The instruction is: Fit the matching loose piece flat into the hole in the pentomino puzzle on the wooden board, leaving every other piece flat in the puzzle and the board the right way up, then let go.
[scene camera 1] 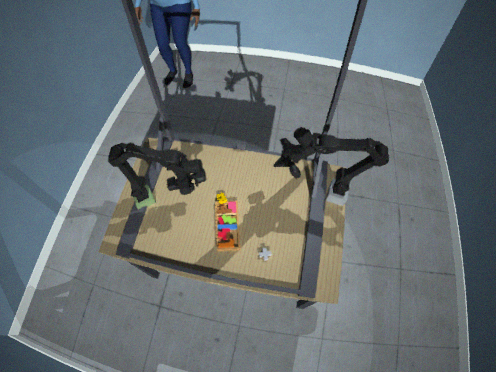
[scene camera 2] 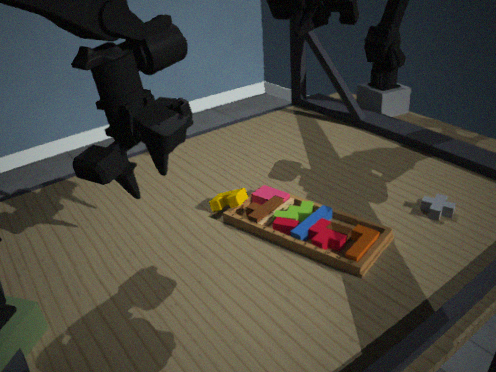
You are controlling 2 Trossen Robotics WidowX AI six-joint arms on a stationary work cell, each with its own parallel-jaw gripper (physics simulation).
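Frame: origin at the left arm's base, x ahead, y left, z up, level; centimetres.
Seen in the pictures: left gripper, between the fingertips: point(scene camera 1: 273, 166) point(scene camera 2: 296, 35); right gripper, between the fingertips: point(scene camera 2: 150, 186); left arm's base, origin of its link: point(scene camera 1: 339, 189) point(scene camera 2: 383, 85); right arm's base, origin of its link: point(scene camera 1: 142, 195).
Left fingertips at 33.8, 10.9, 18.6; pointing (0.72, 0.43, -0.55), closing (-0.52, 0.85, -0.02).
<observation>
Offsets run from my left fingertips to a thing's top centre, as dx, dy, dz. "spot": to the spot under its first point. Level surfaces: height alone.
The wooden board @[+13.9, +24.7, -23.8] point(scene camera 1: 217, 239) point(scene camera 2: 295, 246) lies on the table with pink, brown, green, red, blue and orange pieces in it; bare wood shows at its left end and near its right end in scene camera 2. A yellow piece @[+22.0, +12.7, -21.4] point(scene camera 1: 221, 197) point(scene camera 2: 228, 200) lies tilted against the board's left end in scene camera 2. A grey cross-shaped piece @[-8.3, +32.2, -23.6] point(scene camera 1: 265, 254) point(scene camera 2: 438, 206) lies loose on the table, apart from the board. My right gripper point(scene camera 2: 151, 184) is open and empty, above the table and left of the yellow piece. My left gripper point(scene camera 1: 279, 163) is shut and empty, raised far from the board.
The brown piece @[+18.2, +17.8, -23.0] point(scene camera 2: 265, 208) looks slightly tilted beside the pink piece @[+15.1, +15.3, -23.0] point(scene camera 2: 270, 194). Dark frame beams @[spot: -27.0, +10.4, -23.5] point(scene camera 1: 315, 225) point(scene camera 2: 425, 141) run along the table's sides. Arm shadows fall across the table top @[dz -25.5] point(scene camera 1: 190, 235) point(scene camera 2: 240, 290). A person point(scene camera 1: 172, 35) stands beyond the table in scene camera 1.
</observation>
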